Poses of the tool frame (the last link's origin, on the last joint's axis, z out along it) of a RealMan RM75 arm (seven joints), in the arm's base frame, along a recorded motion.
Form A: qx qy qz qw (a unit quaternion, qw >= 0); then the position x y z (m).
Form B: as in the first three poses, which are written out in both.
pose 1, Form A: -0.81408, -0.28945, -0.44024, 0.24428, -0.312, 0.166, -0.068
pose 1, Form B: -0.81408, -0.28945, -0.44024, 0.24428, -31.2, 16.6, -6.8
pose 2, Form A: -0.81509, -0.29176, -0.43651, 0.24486, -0.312, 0.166, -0.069
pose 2, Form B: -0.81509, -0.29176, -0.43651, 0.24486, -31.2, 16.6, -6.9
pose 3, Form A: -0.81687, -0.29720, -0.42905, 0.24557, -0.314, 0.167, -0.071
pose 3, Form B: -0.81687, -0.29720, -0.42905, 0.24557, -31.4, 16.7, -7.1
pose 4, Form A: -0.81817, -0.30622, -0.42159, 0.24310, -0.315, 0.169, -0.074
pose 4, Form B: -0.81817, -0.30622, -0.42159, 0.24310, -31.5, 16.9, -7.4
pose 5, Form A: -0.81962, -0.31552, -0.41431, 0.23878, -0.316, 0.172, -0.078
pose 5, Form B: -0.81962, -0.31552, -0.41431, 0.23878, -31.6, 17.2, -7.8
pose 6, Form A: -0.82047, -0.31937, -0.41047, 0.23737, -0.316, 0.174, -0.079
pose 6, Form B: -0.82047, -0.31937, -0.41047, 0.23737, -31.6, 17.4, -7.9
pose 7, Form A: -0.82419, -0.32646, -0.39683, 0.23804, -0.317, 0.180, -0.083
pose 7, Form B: -0.82419, -0.32646, -0.39683, 0.23804, -31.7, 18.0, -8.3
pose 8, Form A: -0.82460, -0.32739, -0.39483, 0.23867, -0.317, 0.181, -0.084
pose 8, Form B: -0.82460, -0.32739, -0.39483, 0.23867, -31.7, 18.1, -8.4
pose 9, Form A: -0.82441, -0.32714, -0.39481, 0.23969, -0.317, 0.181, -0.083
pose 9, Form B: -0.82441, -0.32714, -0.39481, 0.23969, -31.7, 18.1, -8.3
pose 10, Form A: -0.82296, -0.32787, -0.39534, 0.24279, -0.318, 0.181, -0.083
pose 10, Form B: -0.82296, -0.32787, -0.39534, 0.24279, -31.8, 18.1, -8.3
